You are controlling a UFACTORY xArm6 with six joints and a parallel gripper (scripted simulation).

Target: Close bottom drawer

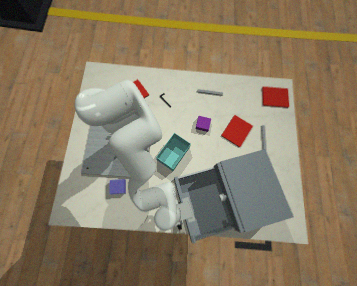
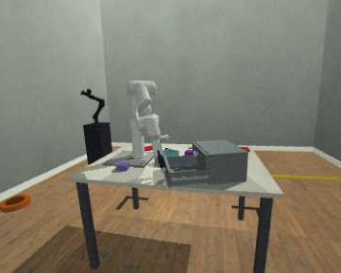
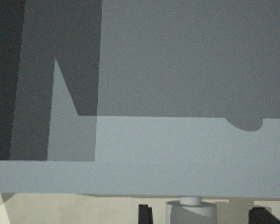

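The bottom drawer lies 120 mm ahead of my hand, 60 mm below it and 50 mm to the left of it. Also, from my hand: blue-violet cube 310 mm behind, 80 mm to the left, 70 mm below; grey cabinet 230 mm ahead, 90 mm to the left, 20 mm below; teal bin 280 mm to the left, 70 mm below, 50 mm behind.
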